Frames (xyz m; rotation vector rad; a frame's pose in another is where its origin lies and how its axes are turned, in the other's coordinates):
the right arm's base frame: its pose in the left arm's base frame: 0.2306 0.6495 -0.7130 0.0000 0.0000 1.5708
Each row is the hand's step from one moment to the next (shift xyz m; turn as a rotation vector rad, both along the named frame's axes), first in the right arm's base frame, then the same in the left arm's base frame.
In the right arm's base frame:
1: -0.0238 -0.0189 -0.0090 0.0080 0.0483 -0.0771
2: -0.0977 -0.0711 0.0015 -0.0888 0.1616 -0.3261
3: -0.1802 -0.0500 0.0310 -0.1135 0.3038 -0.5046
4: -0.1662 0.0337 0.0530 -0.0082 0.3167 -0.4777
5: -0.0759 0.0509 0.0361 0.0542 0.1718 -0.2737
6: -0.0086 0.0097 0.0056 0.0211 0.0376 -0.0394
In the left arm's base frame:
1: 0.0189 -0.0238 -0.0090 -0.0483 0.0080 -0.0771
2: 0.0711 -0.0977 0.0015 -0.1616 -0.0888 -0.3261
3: 0.0500 -0.1802 0.0310 -0.3038 -0.1135 -0.5046
4: -0.0337 -0.1662 0.0530 -0.3167 -0.0082 -0.4777
5: -0.0509 -0.0759 0.0361 -0.1718 0.0542 -0.2737
6: -0.0097 -0.0086 0.0056 -0.0376 0.0211 -0.0394

